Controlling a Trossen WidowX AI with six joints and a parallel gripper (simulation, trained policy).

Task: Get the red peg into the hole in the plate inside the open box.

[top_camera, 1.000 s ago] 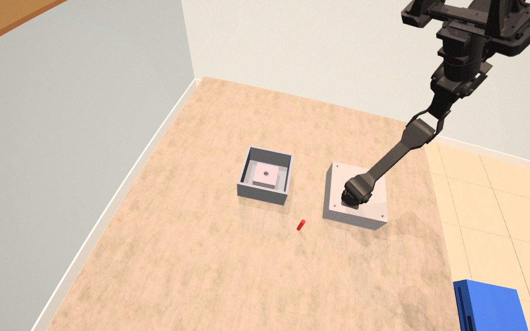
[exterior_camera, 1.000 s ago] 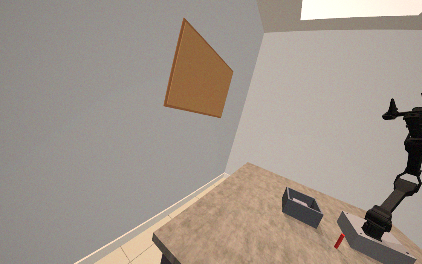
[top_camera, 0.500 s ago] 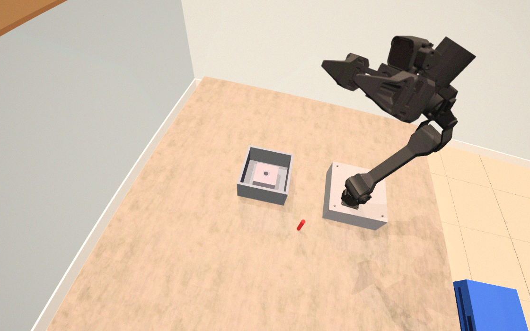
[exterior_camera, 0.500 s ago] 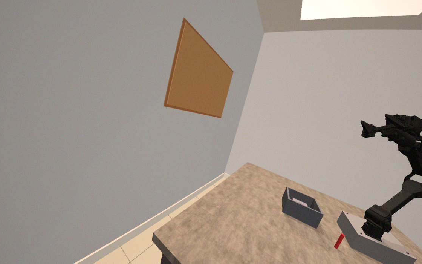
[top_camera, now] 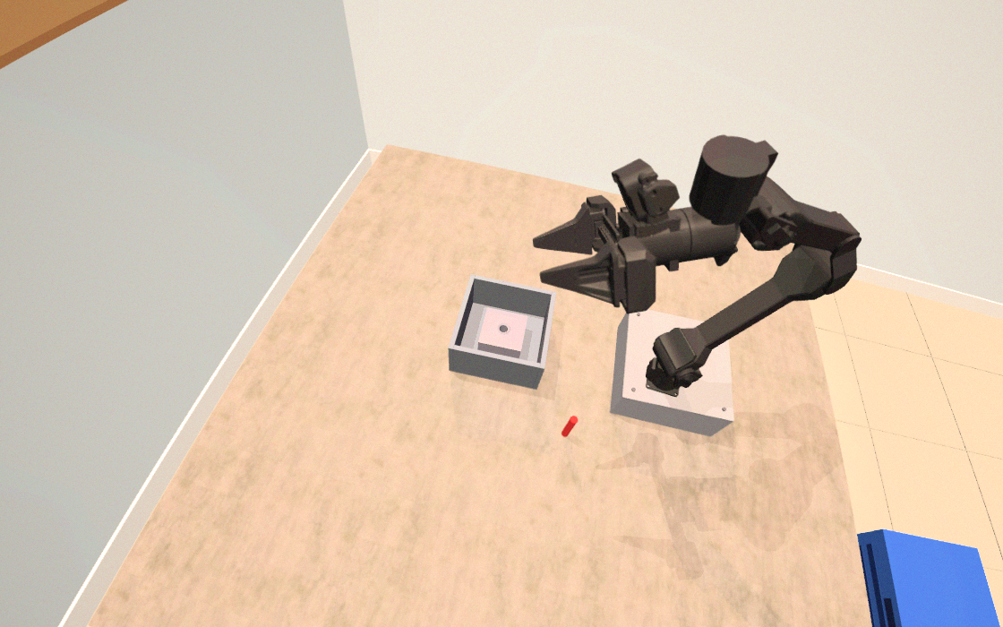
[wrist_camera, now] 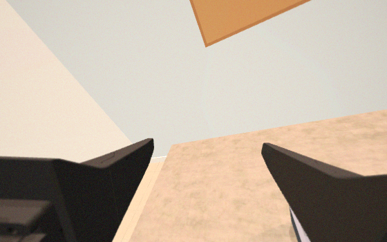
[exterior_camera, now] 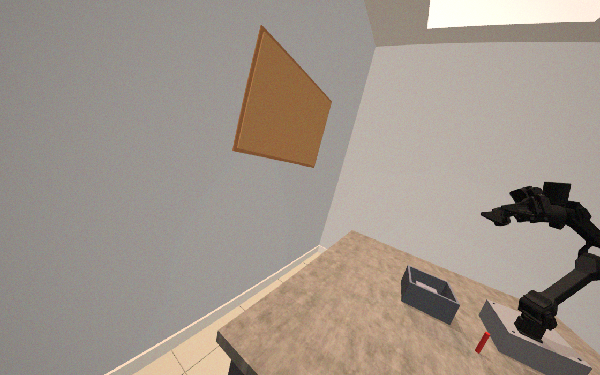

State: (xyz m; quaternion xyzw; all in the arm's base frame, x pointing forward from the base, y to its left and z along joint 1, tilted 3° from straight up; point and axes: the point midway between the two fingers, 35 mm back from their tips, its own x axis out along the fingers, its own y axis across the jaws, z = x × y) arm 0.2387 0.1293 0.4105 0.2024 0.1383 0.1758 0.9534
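My gripper tip is 44 cm above the red peg, 13 cm past it and 1 cm to the left of it. From my gripper tip the other things lie so: pale plate: 43 cm below, 17 cm to the right, 5 cm ahead; then grey box: 45 cm below, 17 cm to the right, 5 cm ahead.
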